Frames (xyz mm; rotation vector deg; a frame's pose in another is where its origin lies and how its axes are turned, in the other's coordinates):
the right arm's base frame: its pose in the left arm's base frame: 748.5 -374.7 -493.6 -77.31 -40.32 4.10
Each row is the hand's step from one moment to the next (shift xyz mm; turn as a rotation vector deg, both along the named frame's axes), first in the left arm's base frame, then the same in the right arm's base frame.
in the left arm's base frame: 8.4 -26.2 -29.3 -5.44 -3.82 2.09
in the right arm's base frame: -17.1 22.8 -28.3 -5.11 -4.71 -0.47
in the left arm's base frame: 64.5 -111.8 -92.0 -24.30 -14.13 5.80
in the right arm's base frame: -36.4 77.4 -133.5 -23.03 -17.12 0.25
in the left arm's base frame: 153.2 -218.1 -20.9 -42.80 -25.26 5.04
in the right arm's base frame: 17.7 16.8 -266.2 -42.91 -25.57 -0.13
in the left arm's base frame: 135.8 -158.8 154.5 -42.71 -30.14 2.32
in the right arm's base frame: 103.7 -133.1 -197.6 -46.12 -24.30 -4.53
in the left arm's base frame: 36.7 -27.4 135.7 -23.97 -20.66 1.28
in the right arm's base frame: 74.4 -117.1 -35.4 -27.53 -14.55 -5.78
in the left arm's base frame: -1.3 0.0 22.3 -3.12 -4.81 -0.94
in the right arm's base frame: 8.4 -20.6 1.8 -4.98 -1.42 -2.64
